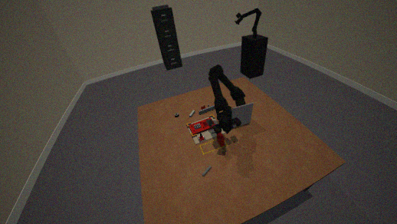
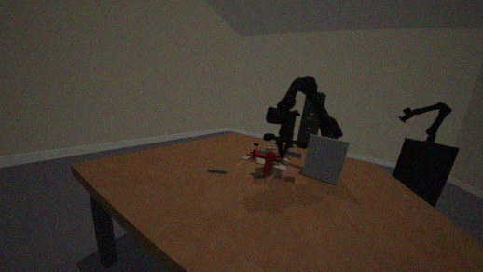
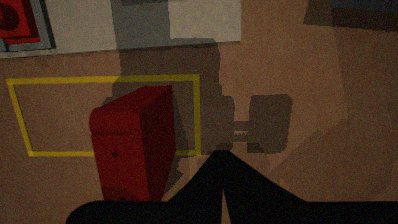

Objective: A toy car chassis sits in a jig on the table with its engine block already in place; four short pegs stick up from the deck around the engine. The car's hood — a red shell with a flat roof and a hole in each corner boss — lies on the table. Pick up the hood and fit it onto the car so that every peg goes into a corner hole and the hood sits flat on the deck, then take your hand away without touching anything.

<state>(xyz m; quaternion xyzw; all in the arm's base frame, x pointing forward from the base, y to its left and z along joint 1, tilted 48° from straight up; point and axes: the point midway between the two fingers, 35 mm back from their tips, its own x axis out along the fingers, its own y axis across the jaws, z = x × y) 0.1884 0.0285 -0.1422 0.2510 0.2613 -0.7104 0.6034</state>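
Right now the red hood is 50 mm ahead of my gripper tip and 30 mm below it. Also, from my gripper tip: jig (200 mm to the right, 110 mm ahead, 70 mm below).
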